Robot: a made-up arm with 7 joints.
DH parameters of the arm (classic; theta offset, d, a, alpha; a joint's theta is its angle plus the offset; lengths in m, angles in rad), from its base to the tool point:
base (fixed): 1.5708 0.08 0 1.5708
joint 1: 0 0.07 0.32 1.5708
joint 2: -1.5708 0 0.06 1.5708
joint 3: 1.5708 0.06 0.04 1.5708
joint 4: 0 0.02 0.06 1.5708
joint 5: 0 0.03 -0.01 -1.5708
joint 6: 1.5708 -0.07 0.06 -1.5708
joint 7: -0.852 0 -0.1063 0
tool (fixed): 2.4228 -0.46 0 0
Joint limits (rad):
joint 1: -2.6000..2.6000
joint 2: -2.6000..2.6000
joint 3: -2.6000..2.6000
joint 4: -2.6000..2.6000
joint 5: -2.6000..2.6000
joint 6: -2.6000..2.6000
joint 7: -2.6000..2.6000
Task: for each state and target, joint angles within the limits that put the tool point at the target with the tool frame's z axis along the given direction. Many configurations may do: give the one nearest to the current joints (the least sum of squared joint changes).
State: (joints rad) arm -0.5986 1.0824 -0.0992 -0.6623 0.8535 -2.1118 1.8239
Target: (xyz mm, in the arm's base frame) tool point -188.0 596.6 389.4 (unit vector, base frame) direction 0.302 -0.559 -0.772
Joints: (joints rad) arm 0.0496 0.2335 0.2677 -1.1290 1.1211 -1.3241 2.3690
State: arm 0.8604 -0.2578 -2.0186 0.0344 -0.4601 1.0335 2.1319
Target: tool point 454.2 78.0 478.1 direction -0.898 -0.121 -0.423
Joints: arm 1.0005 -1.1788 -1.6547 0.4949 -0.5365 1.9464 2.4117
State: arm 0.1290 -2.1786 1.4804 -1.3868 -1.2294 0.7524 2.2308
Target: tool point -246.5 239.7 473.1 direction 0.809 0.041 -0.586
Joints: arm 0.4942 -2.6000 1.5073 -1.6009 -1.2634 0.9083 1.5675
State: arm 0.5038 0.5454 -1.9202 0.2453 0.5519 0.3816 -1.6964
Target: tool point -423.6 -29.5 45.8 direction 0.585 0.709 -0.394
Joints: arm -0.1028 0.3089 -1.4372 -0.0502 0.9828 1.1229 -1.2121
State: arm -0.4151 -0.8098 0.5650 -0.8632 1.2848 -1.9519 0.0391
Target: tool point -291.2 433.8 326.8 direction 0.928 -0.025 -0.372
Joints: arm 0.0078 -0.9569 1.3811 -0.3100 0.7156 -1.9926 0.0487
